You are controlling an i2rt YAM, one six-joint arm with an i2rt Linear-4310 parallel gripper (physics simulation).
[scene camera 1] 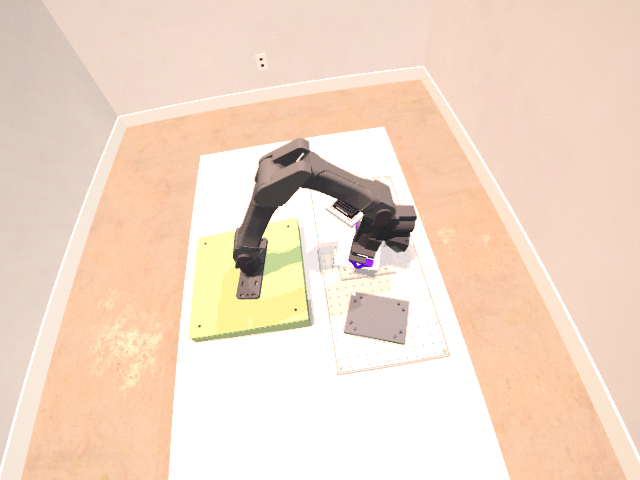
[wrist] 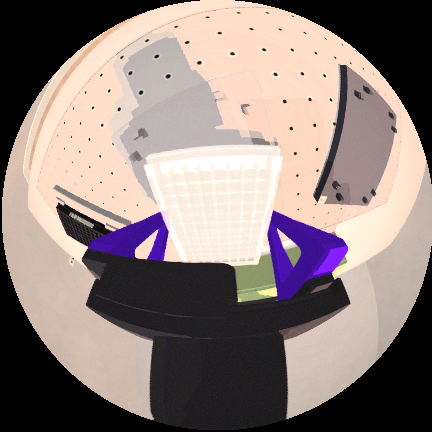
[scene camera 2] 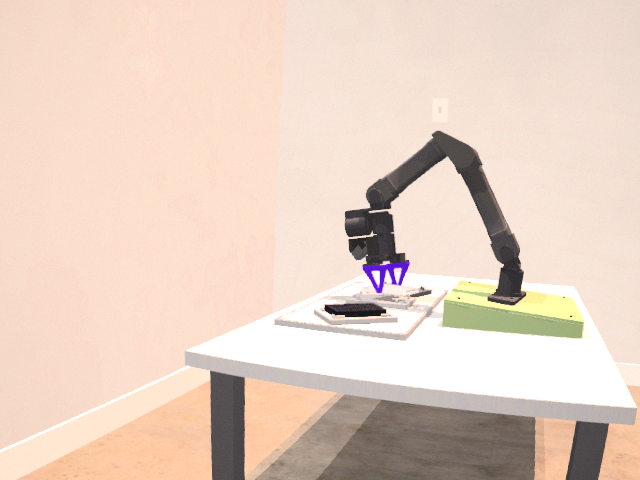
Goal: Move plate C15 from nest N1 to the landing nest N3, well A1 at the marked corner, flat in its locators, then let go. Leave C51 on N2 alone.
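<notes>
The pale, translucent plate C15 [wrist: 215, 205] is held flat between the purple fingers of my gripper [scene camera 1: 360, 246] [scene camera 2: 388, 288] [wrist: 217, 214], which is shut on its sides. It hangs low over the pale nest N3 [scene camera 1: 367, 274] [scene camera 2: 398, 302] [wrist: 231, 112]. In the wrist view the nest's far edge and locators show beyond the plate, slanted relative to the plate's edge. The plate hides the rest; I cannot tell whether it touches, nor read A1 or the corner mark. Black plate C51 [scene camera 1: 345, 208] [scene camera 2: 355, 309] [wrist: 75, 227] sits on white nest N2 [scene camera 1: 340, 216] [scene camera 2: 356, 319].
The dark grey nest N1 [scene camera 1: 377, 317] [wrist: 365, 145] bears no plate and has small locators at its corners. The nests stand on a perforated board [scene camera 1: 423, 330] [wrist: 300, 55]. The arm's base stands on a yellow-green block [scene camera 1: 222, 304] [scene camera 2: 516, 325] beside the board.
</notes>
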